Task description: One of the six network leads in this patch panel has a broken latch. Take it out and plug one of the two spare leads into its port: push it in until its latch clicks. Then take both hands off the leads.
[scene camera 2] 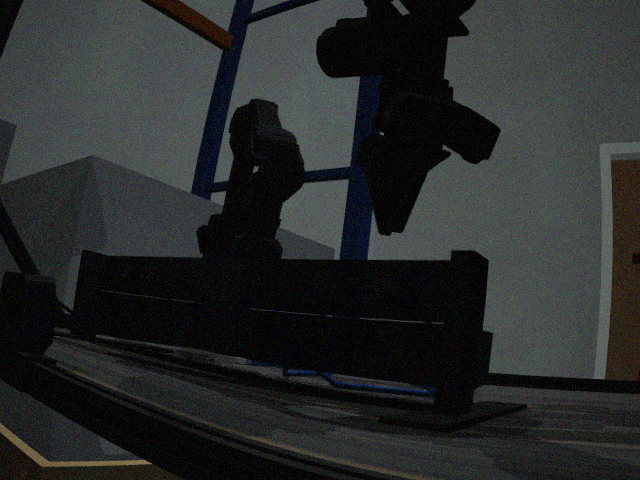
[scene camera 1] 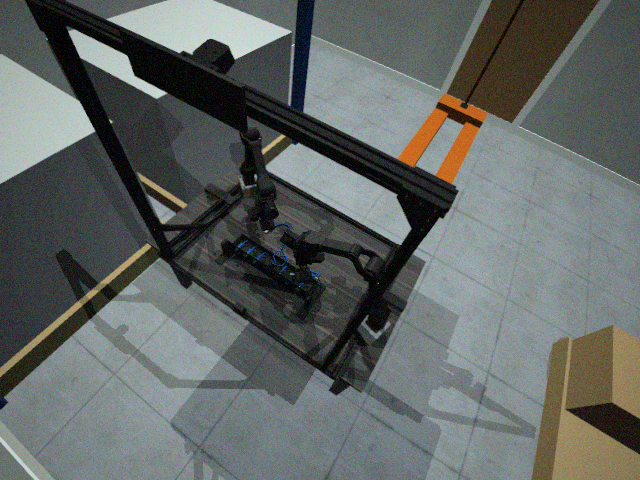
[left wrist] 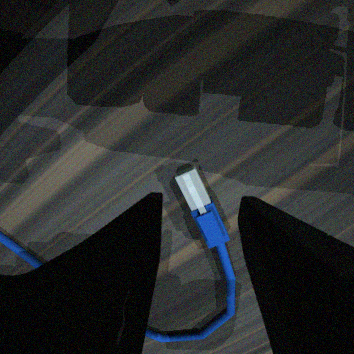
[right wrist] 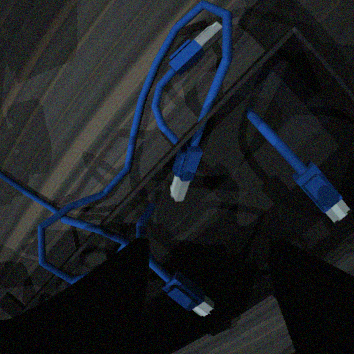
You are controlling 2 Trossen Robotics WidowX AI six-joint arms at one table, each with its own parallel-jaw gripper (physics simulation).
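Frame: origin at the left arm's base, x back, y right, z up, level; metres.
Where they show: left gripper, fingertip midpoint: (left wrist: 200,206); right gripper, fingertip midpoint: (scene camera 2: 389,233) (scene camera 1: 299,267) (right wrist: 209,250); left arm's base at its link origin: (scene camera 1: 249,180); right arm's base at its link origin: (scene camera 1: 375,322).
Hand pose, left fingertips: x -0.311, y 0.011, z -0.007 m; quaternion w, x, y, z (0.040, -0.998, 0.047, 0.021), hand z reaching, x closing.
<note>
Each offset is from my left fingertips to the top centre of the thing. "pt": to the spot under its first point. Level surfaces: height alone.
The dark patch panel (scene camera 1: 261,261) (scene camera 2: 336,291) (right wrist: 250,70) stands on the table with blue leads along it. My left gripper (scene camera 1: 266,230) (left wrist: 200,206) is partly open and empty, above a loose blue lead's plug @(dx +0.005, dy -0.027, dz -0.049 m) (left wrist: 202,207) lying on the table between and beyond its fingertips. Its fingers are hidden behind the panel in scene camera 2. My right gripper (scene camera 2: 391,232) (right wrist: 209,250) is half open and empty, above the panel. Under it, lead plugs @(pt dx -0.376, dy -0.057, dz +0.033 m) (right wrist: 320,192) @(pt dx -0.299, dy -0.063, dz -0.018 m) (right wrist: 186,172) @(pt dx -0.293, dy +0.003, dz +0.032 m) (right wrist: 187,295) show at the panel. Another loose plug @(pt dx -0.320, dy -0.147, dz -0.046 m) (right wrist: 195,47) lies beyond the panel's edge. I cannot tell which latch is broken.
Blue cable loops @(pt dx -0.268, dy -0.113, dz -0.057 m) (right wrist: 142,105) cross the panel's edge, and a blue cable @(pt dx -0.253, dy -0.084, dz -0.059 m) (scene camera 2: 361,387) shows low beneath the panel. A dark gantry frame (scene camera 1: 320,136) stands over the table @(dz -0.062 m) (scene camera 2: 310,439). The panel's foot plate @(pt dx -0.433, dy -0.115, dz -0.058 m) (scene camera 2: 496,410) sticks out at its right end.
</note>
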